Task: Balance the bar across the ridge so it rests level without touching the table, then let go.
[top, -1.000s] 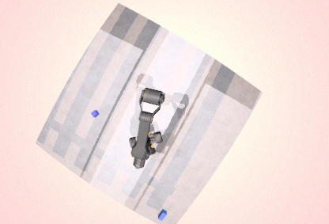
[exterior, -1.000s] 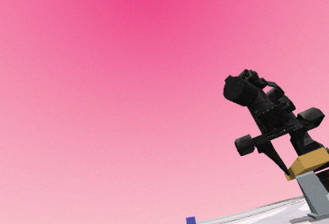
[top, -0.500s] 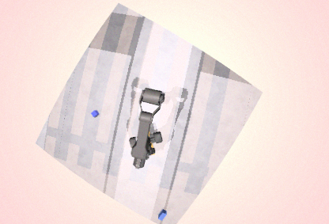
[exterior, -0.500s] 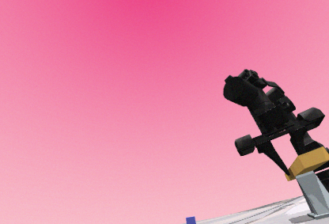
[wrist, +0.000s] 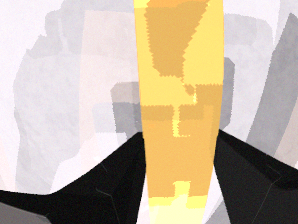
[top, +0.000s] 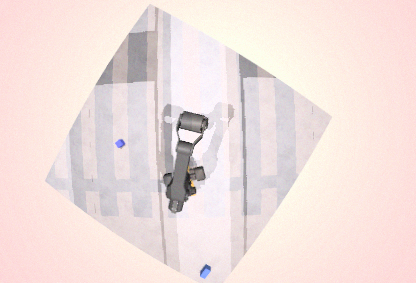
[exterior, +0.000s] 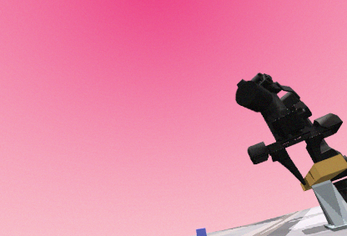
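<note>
My gripper tip is now 20 mm to the right of the orange bar and 20 mm short of it. The rest, counted from my gripper tip: blue cube (400 mm to the right, 90 mm ahead, 50 mm below).
</note>
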